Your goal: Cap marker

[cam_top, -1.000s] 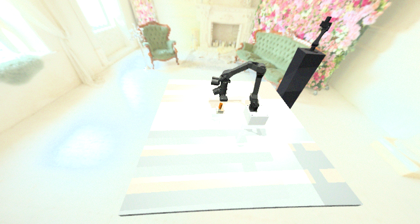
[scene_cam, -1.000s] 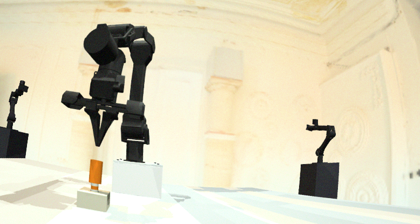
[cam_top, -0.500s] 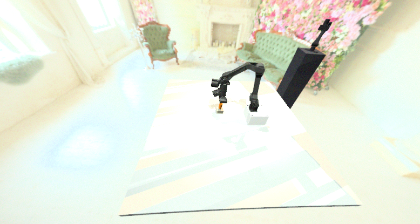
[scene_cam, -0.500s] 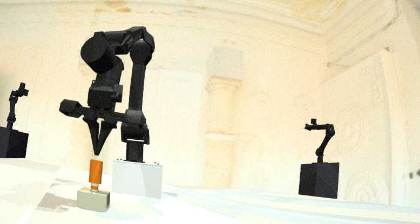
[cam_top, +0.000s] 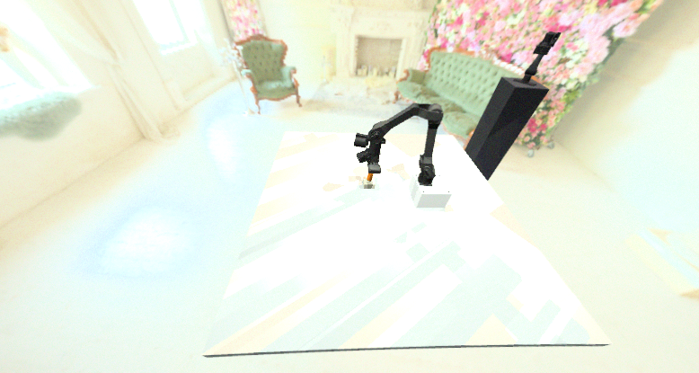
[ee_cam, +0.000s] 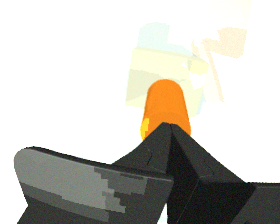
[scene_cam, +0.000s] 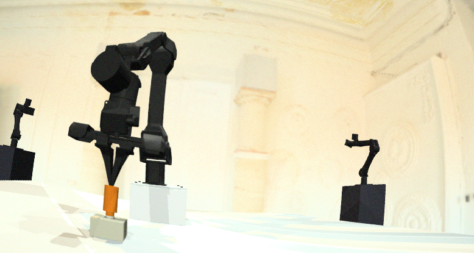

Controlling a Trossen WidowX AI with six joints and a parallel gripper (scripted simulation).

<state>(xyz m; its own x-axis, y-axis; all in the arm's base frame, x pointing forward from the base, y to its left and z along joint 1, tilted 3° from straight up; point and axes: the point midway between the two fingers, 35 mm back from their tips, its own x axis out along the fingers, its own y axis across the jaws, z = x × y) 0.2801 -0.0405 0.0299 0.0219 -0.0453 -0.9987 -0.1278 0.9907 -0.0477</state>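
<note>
Right now the orange cap is 20 mm below my gripper tip. Also, from my gripper tip: beige holder block 80 mm below.
</note>
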